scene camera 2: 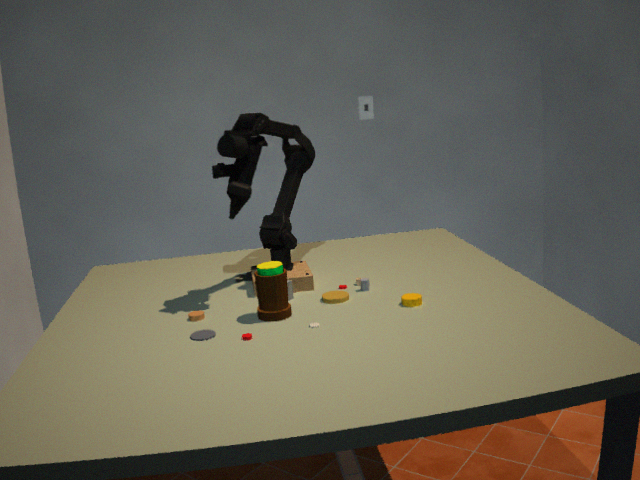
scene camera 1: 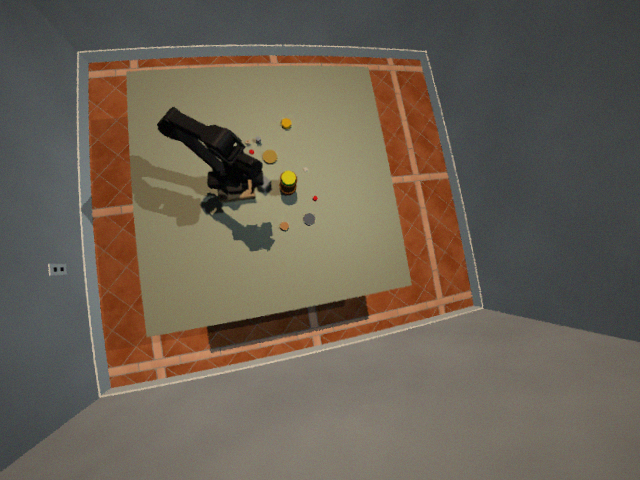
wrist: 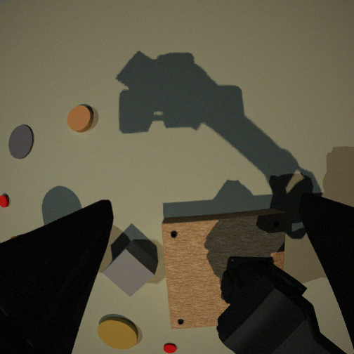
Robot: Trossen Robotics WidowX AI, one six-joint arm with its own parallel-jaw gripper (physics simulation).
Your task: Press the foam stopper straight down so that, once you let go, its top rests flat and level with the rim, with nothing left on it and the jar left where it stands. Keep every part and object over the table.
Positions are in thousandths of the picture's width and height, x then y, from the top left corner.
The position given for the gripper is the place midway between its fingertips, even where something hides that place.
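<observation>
You can see the gripper (scene camera 2: 362, 449), (scene camera 1: 376, 403) and (wrist: 592, 586), and there's also a brown jar (scene camera 2: 424, 580).
</observation>
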